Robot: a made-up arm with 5 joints.
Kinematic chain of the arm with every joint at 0, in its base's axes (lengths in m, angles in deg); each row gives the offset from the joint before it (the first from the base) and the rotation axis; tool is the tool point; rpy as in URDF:
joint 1: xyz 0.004 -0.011 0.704 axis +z
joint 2: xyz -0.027 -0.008 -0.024 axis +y
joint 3: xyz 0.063 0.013 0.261 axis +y
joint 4: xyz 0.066 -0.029 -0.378 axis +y
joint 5: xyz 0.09 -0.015 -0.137 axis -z
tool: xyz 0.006 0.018 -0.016 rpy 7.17 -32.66 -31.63
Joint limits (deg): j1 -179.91..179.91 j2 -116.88..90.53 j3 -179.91..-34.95 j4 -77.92..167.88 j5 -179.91..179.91
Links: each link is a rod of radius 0.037 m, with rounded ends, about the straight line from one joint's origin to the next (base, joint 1, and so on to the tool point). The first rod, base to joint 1, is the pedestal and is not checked.
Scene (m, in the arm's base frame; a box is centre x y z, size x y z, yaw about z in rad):
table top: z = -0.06
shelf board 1: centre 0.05 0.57 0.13 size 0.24 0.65 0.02 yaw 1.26
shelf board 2: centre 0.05 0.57 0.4 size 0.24 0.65 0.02 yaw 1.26
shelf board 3: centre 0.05 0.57 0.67 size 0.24 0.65 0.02 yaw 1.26
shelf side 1: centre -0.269 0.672 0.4 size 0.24 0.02 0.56 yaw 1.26
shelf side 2: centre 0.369 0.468 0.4 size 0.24 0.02 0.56 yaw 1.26
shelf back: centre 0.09 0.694 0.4 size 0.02 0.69 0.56 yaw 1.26
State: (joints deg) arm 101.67 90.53 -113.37 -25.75 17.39
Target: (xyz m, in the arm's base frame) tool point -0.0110 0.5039 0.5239
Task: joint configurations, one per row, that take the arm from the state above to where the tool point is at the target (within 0.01 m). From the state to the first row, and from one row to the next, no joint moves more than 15 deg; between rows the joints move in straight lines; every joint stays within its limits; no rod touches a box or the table.
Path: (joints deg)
1: 109.63 78.81 -98.52 -13.84 8.00
2: 117.60 67.09 -83.67 -1.94 -1.40
3: 125.56 55.37 -68.82 9.97 -10.79
4: 129.63 41.68 -62.11 19.33 -20.94
5: 133.70 27.99 -55.39 28.68 -31.09
6: 137.78 14.30 -48.67 38.04 -41.23
7: 132.35 19.28 -50.77 23.55 -33.59
8: 126.92 24.25 -52.86 9.05 -25.94
9: 121.49 29.23 -54.95 -5.44 -18.30
10: 116.06 34.21 -57.04 -19.94 -10.65
11: 110.64 39.18 -59.14 -34.43 -3.00
12: 105.21 44.16 -61.23 -48.93 4.64
13: 99.78 49.14 -63.32 -63.42 12.29
14: 94.35 54.11 -65.42 -77.92 19.94

